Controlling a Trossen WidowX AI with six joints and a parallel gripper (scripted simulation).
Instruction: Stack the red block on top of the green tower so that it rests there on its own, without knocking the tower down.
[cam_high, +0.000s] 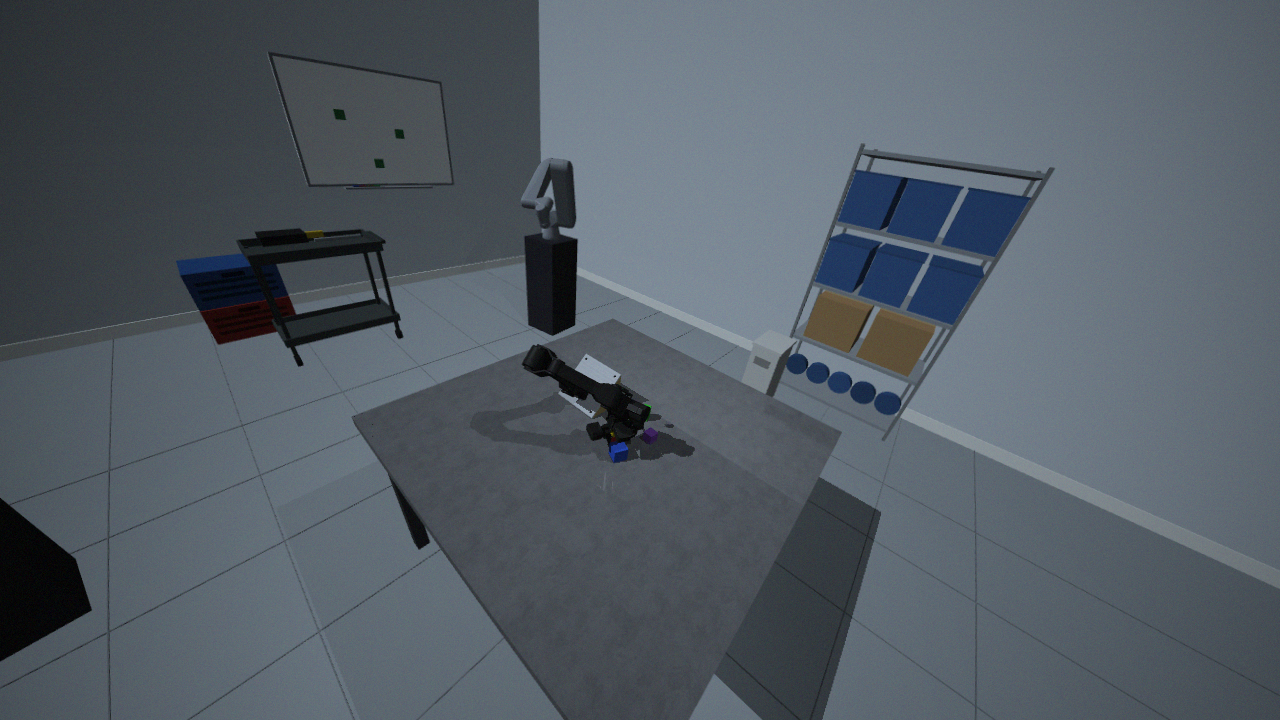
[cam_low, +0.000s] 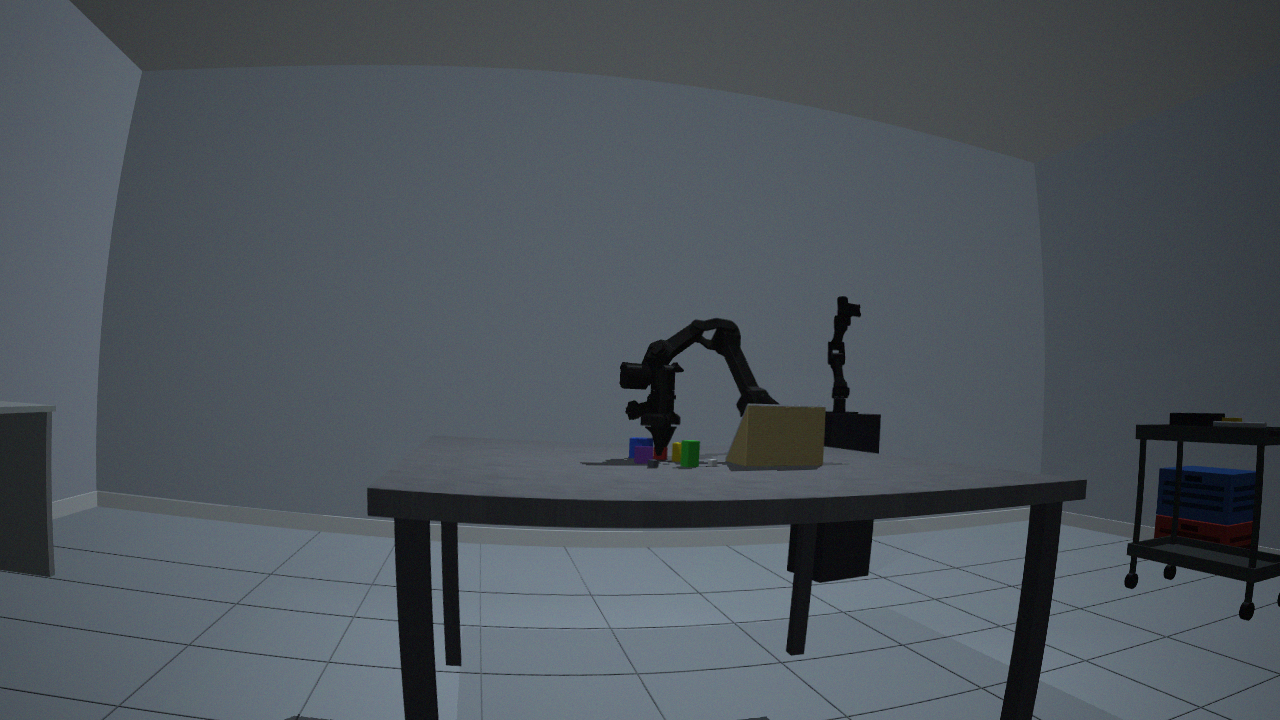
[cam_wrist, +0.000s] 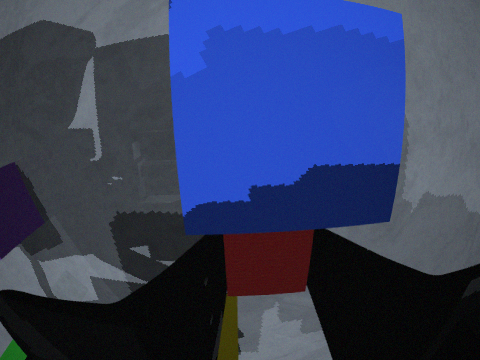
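Right now my gripper tip is 4 cm short of the blue block, 3 cm to the left of it and 2 cm below it. Also, from my gripper tip: purple block: 11 cm to the left, 8 cm ahead, 1 cm above; red block: 1 cm above; yellow block: 6 cm to the left, 3 cm behind, 1 cm above.
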